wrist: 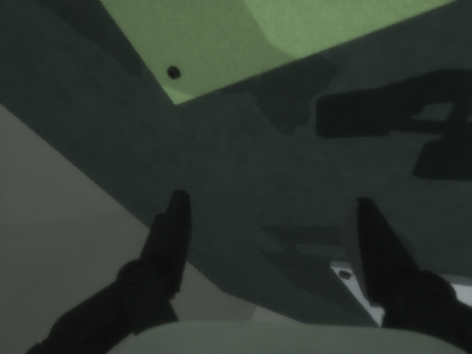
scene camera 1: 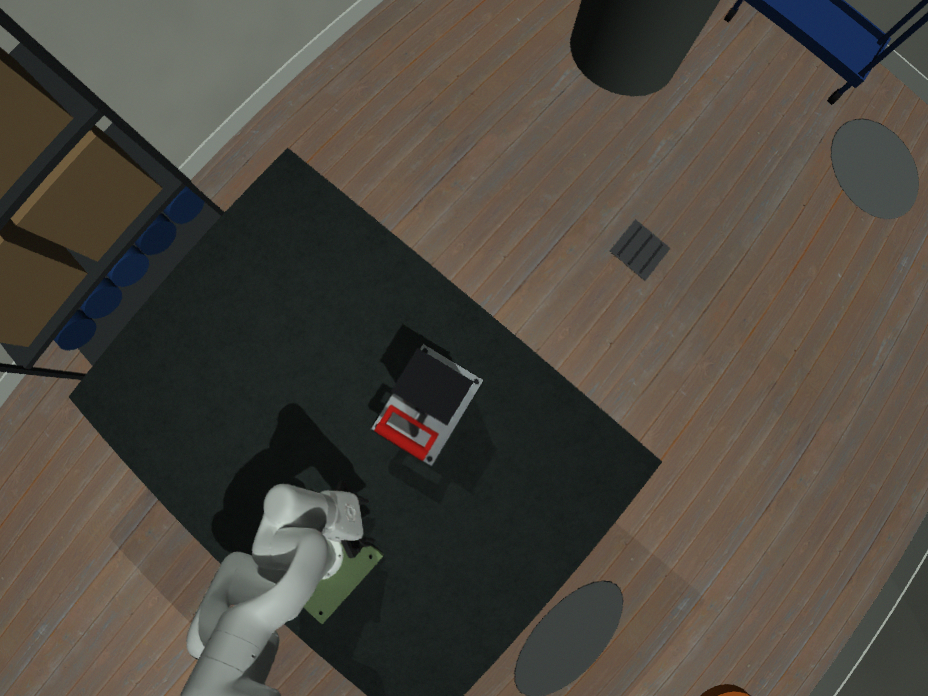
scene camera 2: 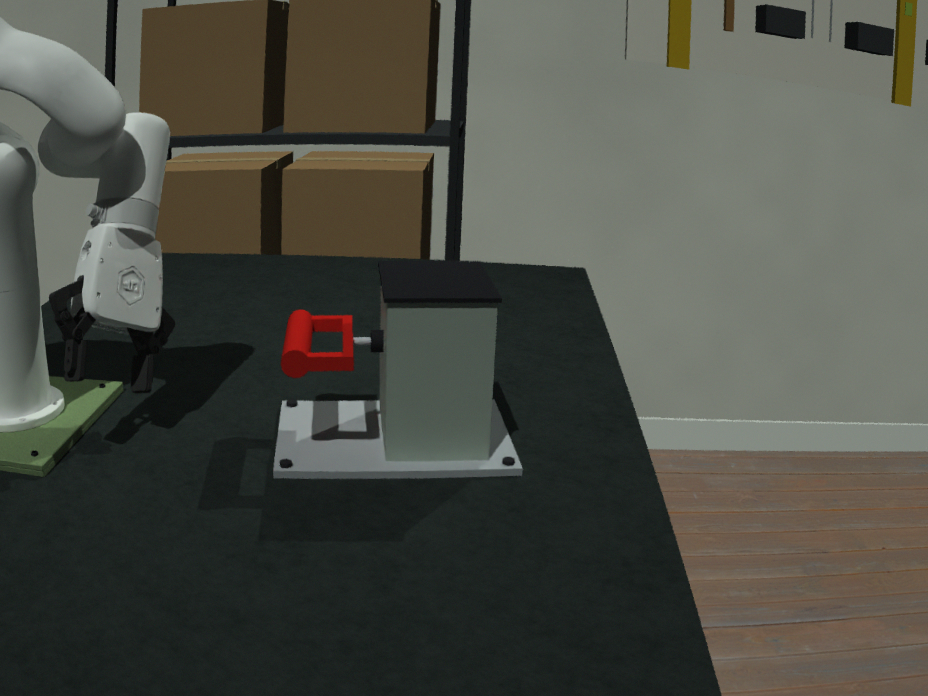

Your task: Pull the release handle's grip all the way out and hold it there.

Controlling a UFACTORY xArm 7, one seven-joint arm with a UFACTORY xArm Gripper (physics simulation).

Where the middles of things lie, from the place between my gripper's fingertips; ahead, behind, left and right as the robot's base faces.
Now: hand 300 mm short of the base plate (scene camera 2: pixel 316 439), 60 mm above it and 30 mm to the right of it.
